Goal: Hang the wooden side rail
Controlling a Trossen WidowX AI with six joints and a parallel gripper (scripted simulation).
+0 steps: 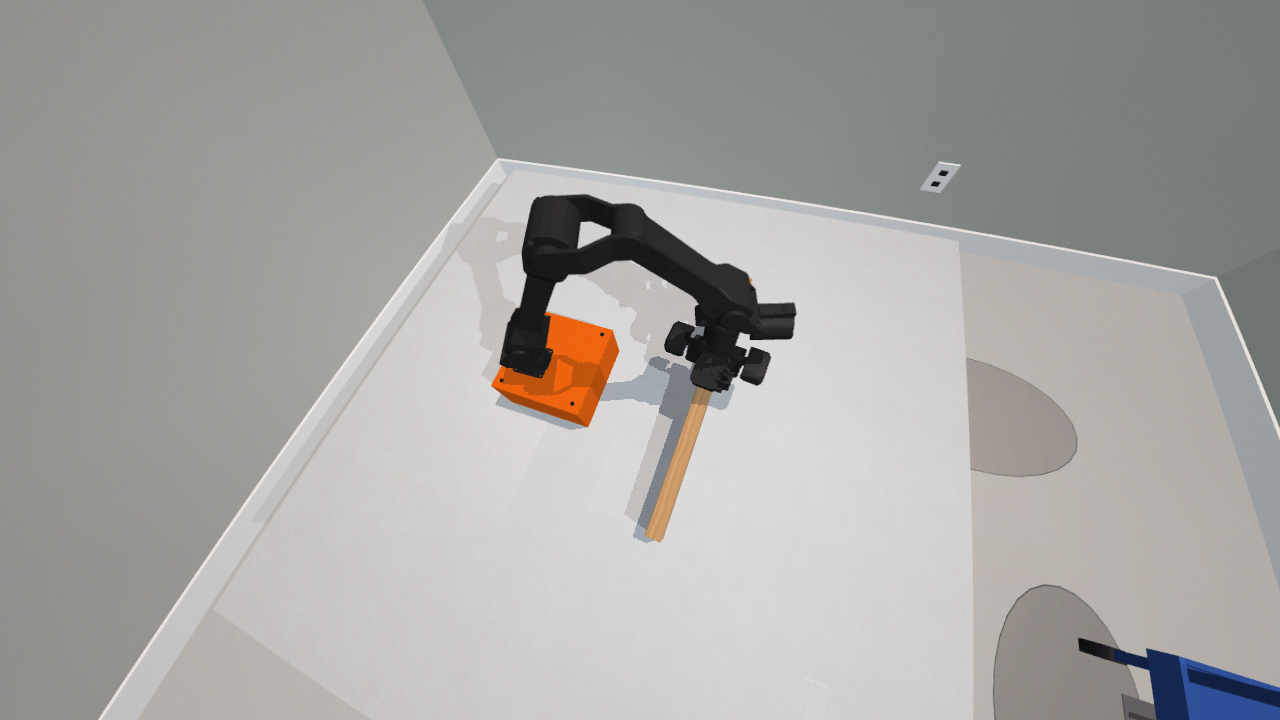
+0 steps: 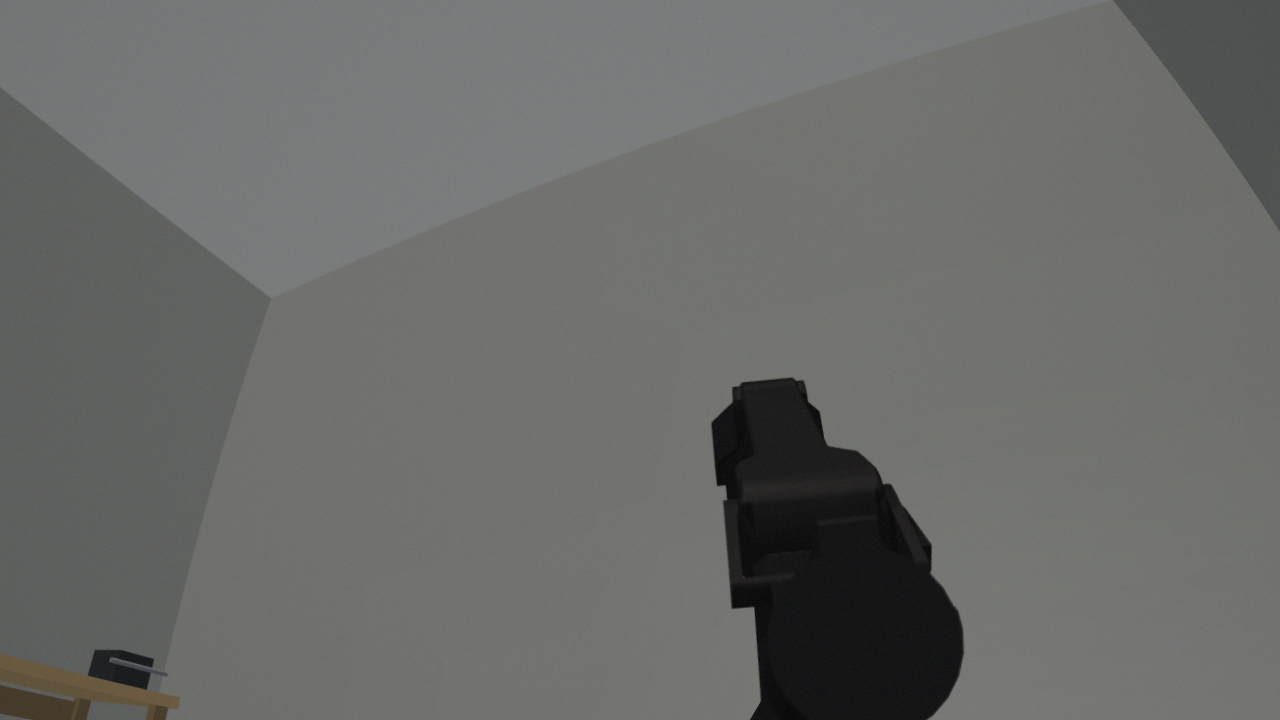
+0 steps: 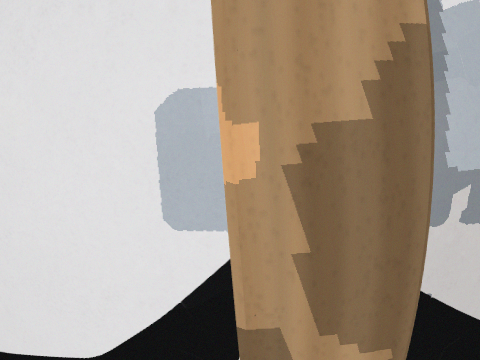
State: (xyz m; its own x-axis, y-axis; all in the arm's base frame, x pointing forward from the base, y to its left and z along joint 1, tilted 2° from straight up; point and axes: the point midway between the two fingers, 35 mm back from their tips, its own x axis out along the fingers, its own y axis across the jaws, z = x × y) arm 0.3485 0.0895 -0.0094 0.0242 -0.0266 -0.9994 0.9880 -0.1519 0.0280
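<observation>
Now: the headboard post 110 mm to the left of my gripper tip, 50 mm above it and 10 mm ahead of it.
</observation>
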